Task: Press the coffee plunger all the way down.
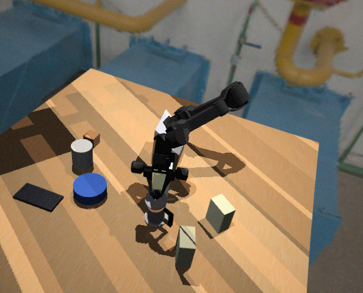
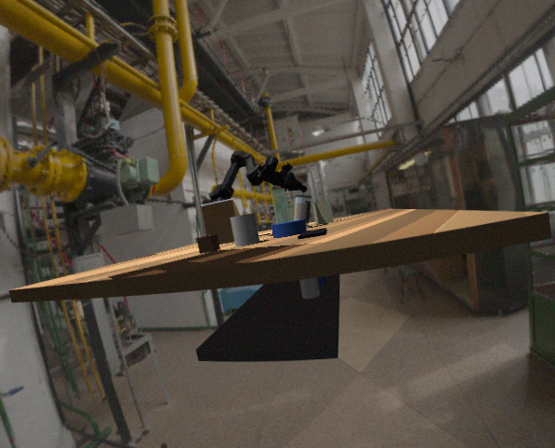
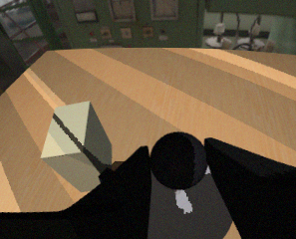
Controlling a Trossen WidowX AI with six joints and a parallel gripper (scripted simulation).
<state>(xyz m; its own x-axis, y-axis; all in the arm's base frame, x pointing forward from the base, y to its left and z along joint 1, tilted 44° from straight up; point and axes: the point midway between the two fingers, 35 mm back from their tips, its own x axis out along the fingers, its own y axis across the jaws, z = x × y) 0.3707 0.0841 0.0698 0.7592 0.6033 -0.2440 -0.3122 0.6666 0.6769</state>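
The coffee press is 20 mm behind my gripper tip, 10 mm to the left of it and 90 mm below it. From my gripper tip the other things lie so: flat black slab: 60 mm ahead, 420 mm to the right, 170 mm below.
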